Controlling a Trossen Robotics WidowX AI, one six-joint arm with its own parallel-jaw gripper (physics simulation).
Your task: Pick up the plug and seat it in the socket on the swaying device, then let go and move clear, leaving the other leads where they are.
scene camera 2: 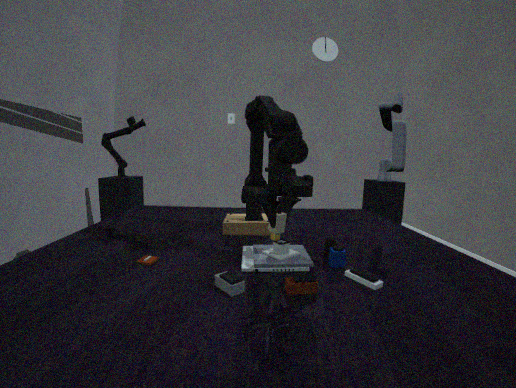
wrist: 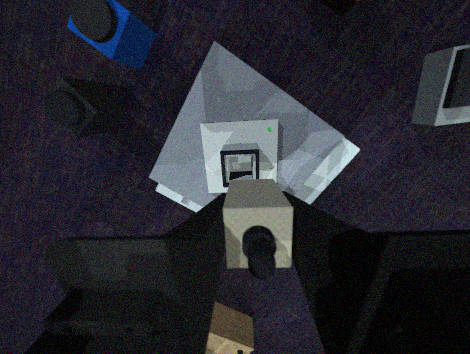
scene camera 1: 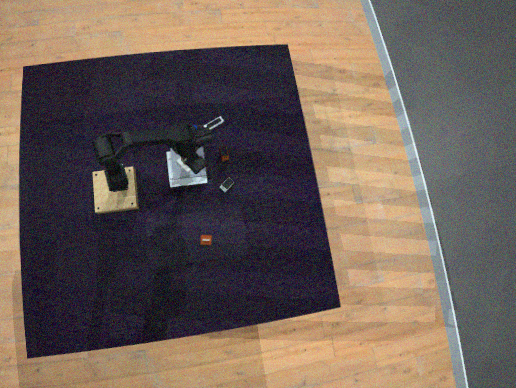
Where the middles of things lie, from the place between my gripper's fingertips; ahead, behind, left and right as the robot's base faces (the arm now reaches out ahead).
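Labels:
The plug (wrist: pixel 258 219) is 10 mm higher than my hand. As for the blue block (wrist: pixel 123 38), it sits 150 mm to the left of my hand and 40 mm ahead of it, and it is 70 mm below my hand. Then there is the device (scene camera 2: pixel 281 256), which is 60 mm below my hand, 10 mm to the right of it and 10 mm behind it.

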